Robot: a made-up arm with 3 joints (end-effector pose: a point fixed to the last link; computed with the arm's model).
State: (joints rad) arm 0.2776 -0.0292 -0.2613
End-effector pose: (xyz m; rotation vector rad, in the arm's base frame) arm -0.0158 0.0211 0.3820 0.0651 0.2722 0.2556
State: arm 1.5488 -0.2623 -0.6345
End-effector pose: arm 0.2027 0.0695 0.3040 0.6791 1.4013 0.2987
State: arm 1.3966 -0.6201 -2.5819
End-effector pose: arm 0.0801 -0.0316 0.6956 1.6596 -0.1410 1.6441
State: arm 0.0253 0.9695 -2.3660
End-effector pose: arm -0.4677 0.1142 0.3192 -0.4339 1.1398 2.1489
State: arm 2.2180 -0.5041 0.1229
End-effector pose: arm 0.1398 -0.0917 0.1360 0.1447 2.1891 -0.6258
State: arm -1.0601 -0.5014 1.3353
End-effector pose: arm -0.1193 -0.2875 0.0282 1.0363 -0.5543 -0.9212
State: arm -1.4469 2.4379 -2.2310
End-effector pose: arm -0.0624 0.0385 -0.2683 -1.1584 1.1974 -0.0929
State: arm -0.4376 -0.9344 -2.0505
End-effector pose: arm -0.4764 0.0095 0.2042 0.1603 -1.2230 2.0430
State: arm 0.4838 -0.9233 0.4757
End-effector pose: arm -0.0432 -0.1424 0.2268 0.7874 0.6609 -0.6570
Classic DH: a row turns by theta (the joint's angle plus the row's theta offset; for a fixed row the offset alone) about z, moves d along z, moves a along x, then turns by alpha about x. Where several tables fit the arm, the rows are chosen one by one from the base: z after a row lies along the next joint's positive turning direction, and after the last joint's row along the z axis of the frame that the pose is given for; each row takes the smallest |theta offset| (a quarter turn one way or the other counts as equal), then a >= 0, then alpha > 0; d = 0 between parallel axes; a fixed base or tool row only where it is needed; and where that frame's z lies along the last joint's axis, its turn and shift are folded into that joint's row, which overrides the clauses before.
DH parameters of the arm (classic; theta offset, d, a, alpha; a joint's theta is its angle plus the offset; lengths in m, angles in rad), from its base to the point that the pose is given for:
base (fixed): 0 0.179 0 -1.5708
joint 1: -1.5708 0.027 0.107 1.5708
joint 2: -1.5708 0.281 0.1 1.5708
joint 3: 1.4014 0 -0.2313 3.1416
tool (fixed): 2.9722 0.084 0 0

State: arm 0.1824 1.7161 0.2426
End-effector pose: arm -0.0113 0.1270 0.3952 -1.7122 -0.0727 -0.0236
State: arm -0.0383 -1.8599 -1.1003
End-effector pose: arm -0.2199 -0.0880 0.3696 1.6366 -1.0362 0.7869
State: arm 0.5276 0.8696 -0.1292
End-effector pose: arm 0.0417 0.0706 0.3695 -0.8178 0.5491 0.3479
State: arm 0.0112 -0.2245 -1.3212
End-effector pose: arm -0.2600 0.1356 0.3999 0.1981 -0.1388 1.3140
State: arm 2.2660 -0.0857 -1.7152
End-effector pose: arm 0.3800 0.1394 0.3209 1.8421 1.5301 0.7804
